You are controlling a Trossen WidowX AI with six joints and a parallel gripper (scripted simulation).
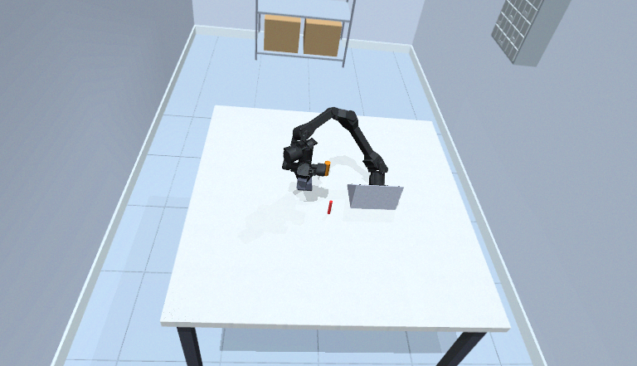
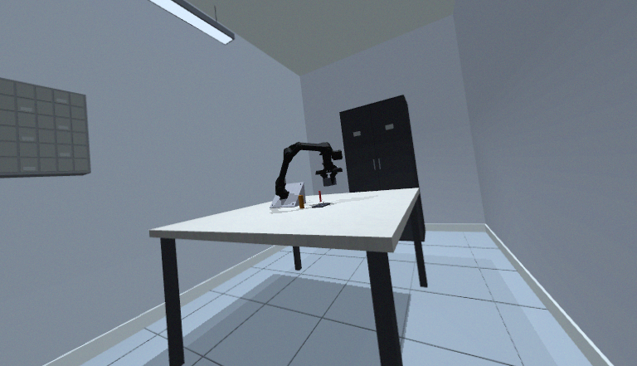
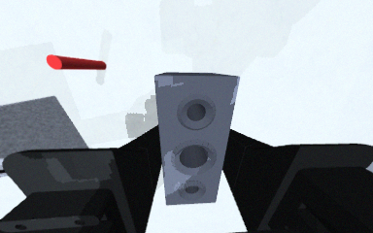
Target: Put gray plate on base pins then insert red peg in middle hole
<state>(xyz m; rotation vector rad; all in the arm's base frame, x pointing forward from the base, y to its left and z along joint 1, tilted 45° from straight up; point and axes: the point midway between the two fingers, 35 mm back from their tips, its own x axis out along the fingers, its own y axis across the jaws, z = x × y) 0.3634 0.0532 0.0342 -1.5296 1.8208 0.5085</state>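
Now: the flat base 3 cm behind my gripper tip, 11 cm to the right of it and 12 cm below it. Round my gripper tip: orange cylinder: 14 cm behind, 16 cm to the right, 8 cm below; red peg: 12 cm behind, 9 cm to the left, 8 cm below.
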